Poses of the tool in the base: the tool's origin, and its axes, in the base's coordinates. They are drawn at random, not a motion.
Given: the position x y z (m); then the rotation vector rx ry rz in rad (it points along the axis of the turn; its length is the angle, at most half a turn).
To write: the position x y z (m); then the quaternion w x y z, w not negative. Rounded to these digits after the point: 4 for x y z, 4 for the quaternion.
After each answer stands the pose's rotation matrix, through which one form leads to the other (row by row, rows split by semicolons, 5 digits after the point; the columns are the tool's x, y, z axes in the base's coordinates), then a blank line. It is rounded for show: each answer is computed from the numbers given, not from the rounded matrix.
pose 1, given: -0.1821 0.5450 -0.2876 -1.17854 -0.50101 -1.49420
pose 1, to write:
-0.1821 0.5450 -0.2876 0.5537 -0.4987 -0.2120 -0.6323
0.11063 0.91165 0.39581; -0.48877 -0.29686 0.82035; 0.86537 -0.28421 0.41274

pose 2, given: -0.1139 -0.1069 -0.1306 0.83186 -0.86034 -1.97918
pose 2, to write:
-0.1139 -0.1069 -0.1306 0.4026 0.3292 -0.3405 -0.7833
-0.45903 0.40653 -0.78995; -0.85494 -0.44393 0.26833; -0.24160 0.79854 0.55133

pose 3, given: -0.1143 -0.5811 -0.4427 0.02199 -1.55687 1.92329
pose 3, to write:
-0.1143 -0.5811 -0.4427 0.3274 0.0084 -0.5945 0.7344
-0.78551 -0.49083 -0.37691; 0.47086 -0.07883 -0.87868; 0.40157 -0.86768 0.29304

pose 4, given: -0.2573 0.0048 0.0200 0.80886 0.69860 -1.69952
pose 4, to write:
-0.2573 0.0048 0.0200 0.5371 0.3398 0.2935 -0.7141
-0.19210 0.96653 -0.17006; -0.56751 -0.25078 -0.78424; -0.80064 -0.05414 0.59669

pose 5, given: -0.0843 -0.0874 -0.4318 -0.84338 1.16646 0.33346
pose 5, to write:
-0.0843 -0.0874 -0.4318 0.7393 -0.3844 0.5316 0.1520
0.38860 -0.63337 0.66921; -0.18396 0.65834 0.72990; -0.90286 -0.40674 0.13932

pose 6, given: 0.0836 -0.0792 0.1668 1.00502 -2.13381 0.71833
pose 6, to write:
0.0836 -0.0792 0.1668 0.3316 0.3846 -0.8165 0.2749
-0.48433 -0.81023 -0.33008; -0.44567 0.55314 -0.70385; 0.75287 -0.19379 -0.62900

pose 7, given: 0.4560 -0.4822 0.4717 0.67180 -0.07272 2.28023
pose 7, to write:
0.4560 -0.4822 0.4717 0.3725 0.2622 -0.0284 0.8898
-0.58508 -0.67773 0.44538; 0.64797 -0.72092 -0.24579; 0.48766 0.14479 0.86094

